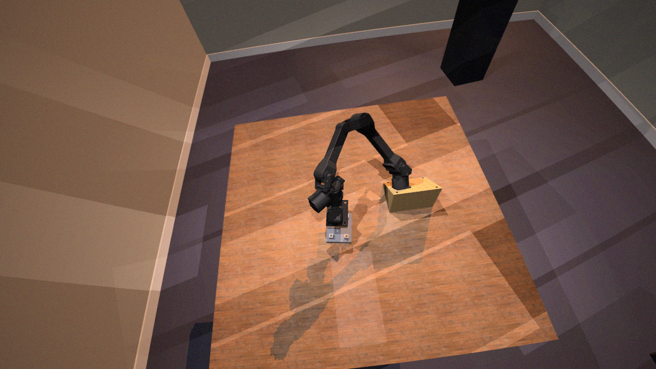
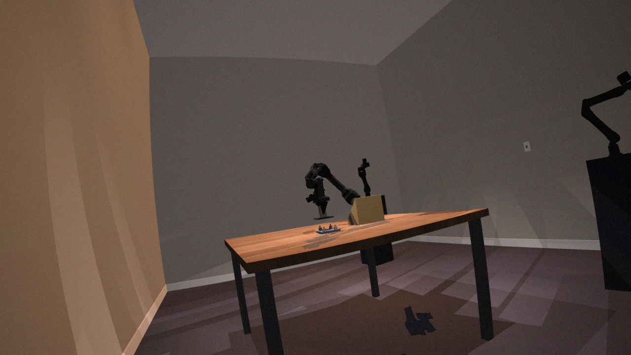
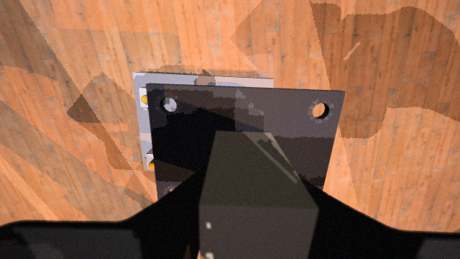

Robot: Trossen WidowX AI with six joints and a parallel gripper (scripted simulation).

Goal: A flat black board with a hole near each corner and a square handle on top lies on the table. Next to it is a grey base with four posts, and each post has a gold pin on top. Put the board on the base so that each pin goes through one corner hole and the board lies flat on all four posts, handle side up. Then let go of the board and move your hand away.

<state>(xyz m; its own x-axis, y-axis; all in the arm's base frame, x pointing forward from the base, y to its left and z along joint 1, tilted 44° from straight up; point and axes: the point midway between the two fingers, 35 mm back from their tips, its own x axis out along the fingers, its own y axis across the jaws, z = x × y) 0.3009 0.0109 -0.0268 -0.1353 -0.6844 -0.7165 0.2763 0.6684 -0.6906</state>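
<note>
Right now my gripper tip is 40 mm to the right of the grey base and 100 mm above it. Round my gripper tip: black board (right at my gripper tip).
</note>
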